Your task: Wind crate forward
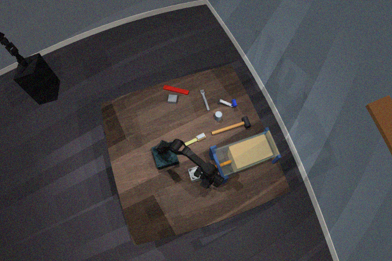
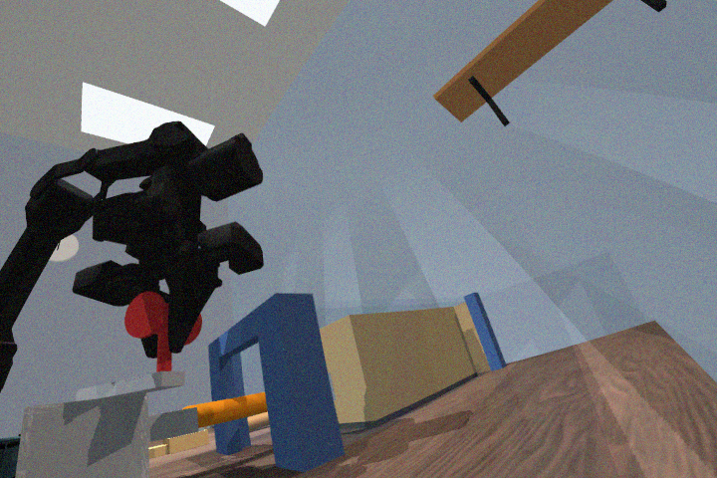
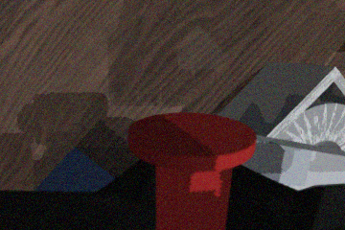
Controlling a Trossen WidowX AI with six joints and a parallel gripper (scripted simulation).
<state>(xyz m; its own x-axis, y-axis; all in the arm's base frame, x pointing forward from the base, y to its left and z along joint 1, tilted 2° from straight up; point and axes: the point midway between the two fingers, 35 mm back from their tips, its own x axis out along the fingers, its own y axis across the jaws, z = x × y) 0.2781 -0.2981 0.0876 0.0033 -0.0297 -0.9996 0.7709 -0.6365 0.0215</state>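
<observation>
Right now my gripper tip is 20 mm past the red-knobbed winch handle, 30 mm to the right of it and 10 mm above it. Round my gripper tip: blue steel frame 90 mm ahead, 100 mm to the left, 10 mm below; then red knob 20 mm above; then grey winch 80 mm behind, 70 mm to the left, 80 mm below.
</observation>
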